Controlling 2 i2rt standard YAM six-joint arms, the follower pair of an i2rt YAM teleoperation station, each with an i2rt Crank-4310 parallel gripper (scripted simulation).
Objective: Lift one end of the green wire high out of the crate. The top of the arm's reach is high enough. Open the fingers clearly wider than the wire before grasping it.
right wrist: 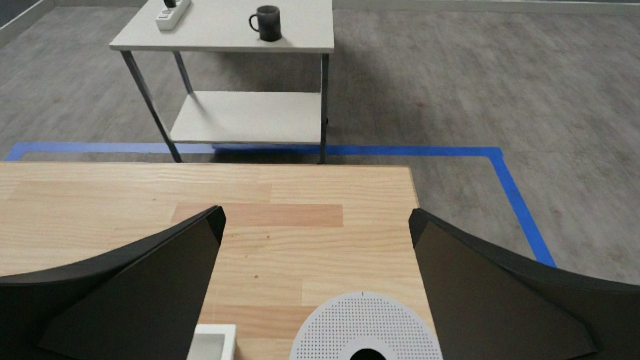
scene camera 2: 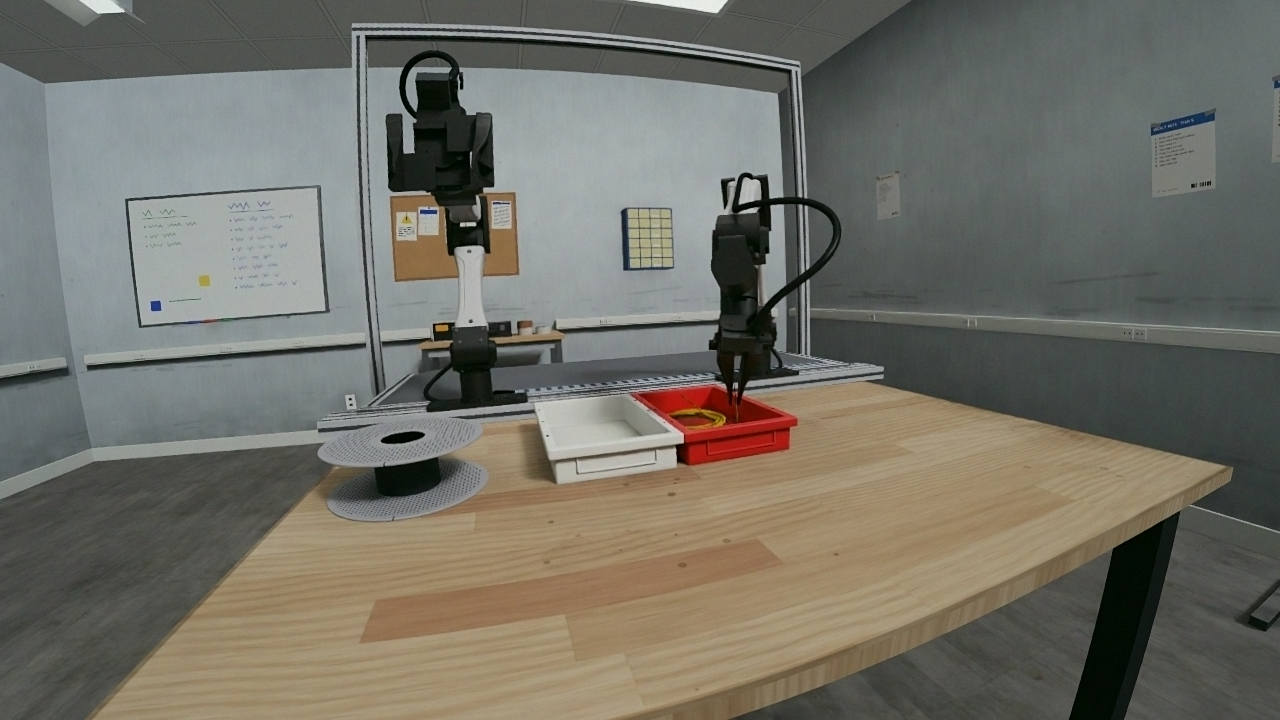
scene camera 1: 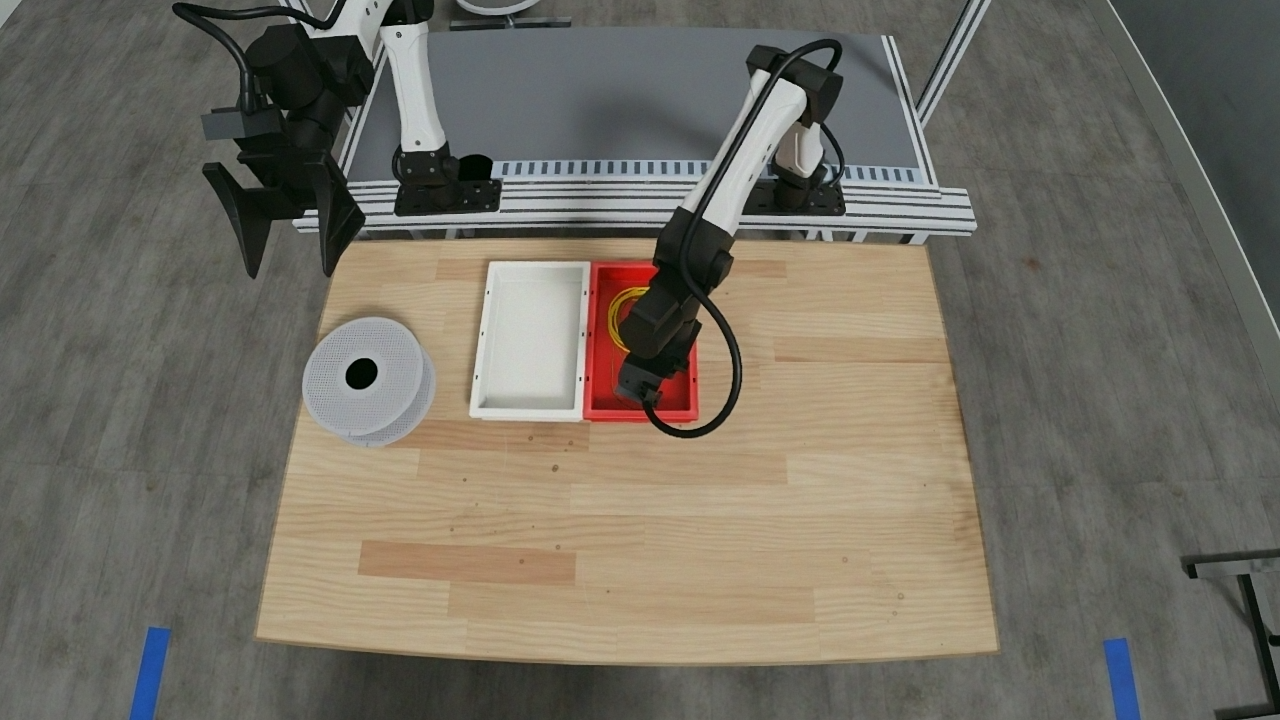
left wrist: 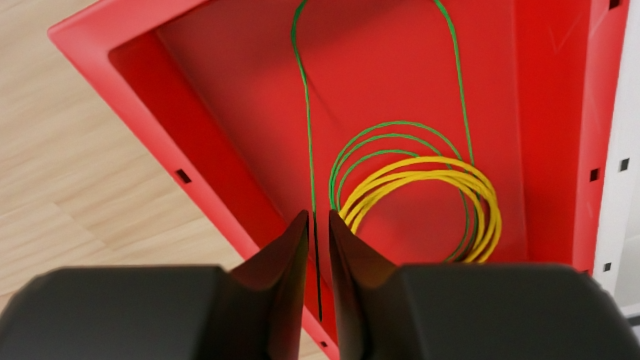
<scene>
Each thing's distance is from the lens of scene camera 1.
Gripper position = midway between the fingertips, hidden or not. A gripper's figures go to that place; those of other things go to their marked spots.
my left gripper point(scene camera 1: 666, 353): 92 cm
my right gripper point(scene camera 1: 288, 276): 70 cm
grey spool point(scene camera 1: 362, 376): 99 cm
</scene>
